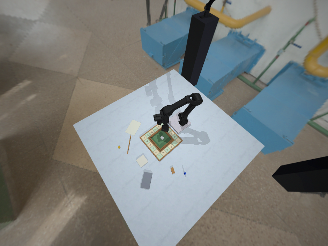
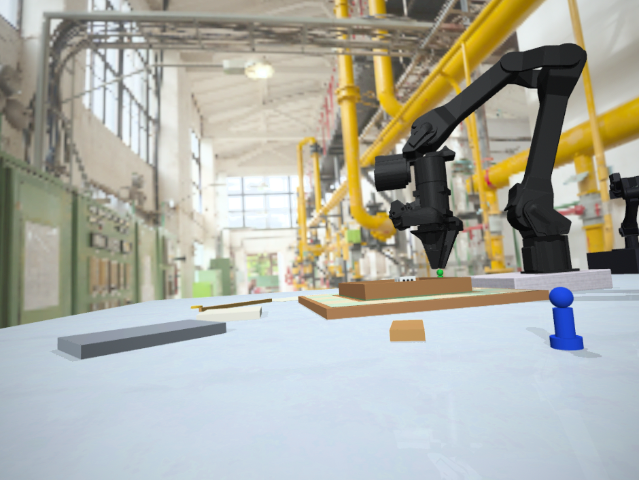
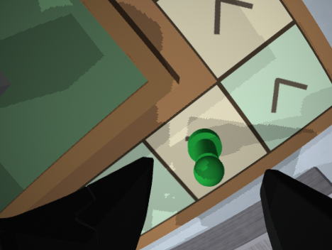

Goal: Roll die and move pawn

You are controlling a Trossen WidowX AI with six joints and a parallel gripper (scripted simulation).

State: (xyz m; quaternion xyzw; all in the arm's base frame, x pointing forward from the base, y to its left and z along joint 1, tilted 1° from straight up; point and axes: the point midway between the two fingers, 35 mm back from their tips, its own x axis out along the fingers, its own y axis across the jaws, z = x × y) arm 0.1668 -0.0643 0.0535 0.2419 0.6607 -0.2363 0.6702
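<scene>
Now: gripper tip 2 cm above the green pawn. The rest, counted from my gripper tip: cream card 25 cm ahead, 18 cm to the right, 5 cm below; then green dice tray 10 cm ahead, 8 cm to the left, 4 cm below; then thin wooden stick 37 cm ahead, 5 cm to the right, 4 cm below.
</scene>
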